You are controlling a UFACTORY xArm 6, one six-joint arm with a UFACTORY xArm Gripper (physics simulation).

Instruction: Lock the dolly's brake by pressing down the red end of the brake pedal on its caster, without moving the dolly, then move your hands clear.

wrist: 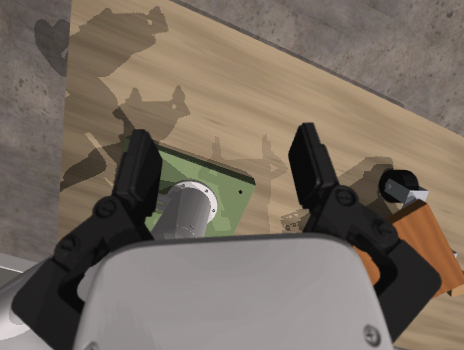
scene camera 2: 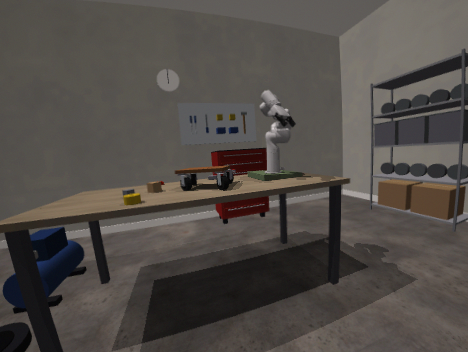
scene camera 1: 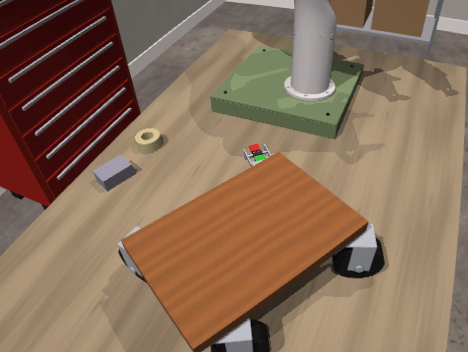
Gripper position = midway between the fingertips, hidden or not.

In view: the gripper [wrist: 224, 141], a grey block [scene camera 1: 117, 170] and a dolly [scene camera 1: 212, 263].
The dolly shows as well in scene camera 2 [scene camera 2: 223, 182]. The wrist view misses the grey block, which is hidden by the gripper.
